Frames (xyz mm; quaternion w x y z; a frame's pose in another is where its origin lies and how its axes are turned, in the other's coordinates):
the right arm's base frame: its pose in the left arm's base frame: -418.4 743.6 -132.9 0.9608 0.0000 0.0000 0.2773
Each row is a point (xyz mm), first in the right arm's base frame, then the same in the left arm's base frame.
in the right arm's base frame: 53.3 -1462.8 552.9
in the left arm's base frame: 406.1 -465.8 420.0
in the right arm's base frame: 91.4 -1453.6 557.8
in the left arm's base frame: 433.5 -437.8 424.9
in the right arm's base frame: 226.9 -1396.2 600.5
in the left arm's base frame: 517.6 -317.0 467.6
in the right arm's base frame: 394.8 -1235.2 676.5
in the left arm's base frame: 573.9 -91.3 543.6
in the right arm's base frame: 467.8 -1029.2 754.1
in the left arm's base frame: 525.9 121.9 621.2
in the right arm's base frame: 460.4 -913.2 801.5
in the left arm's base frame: 457.8 216.2 668.6
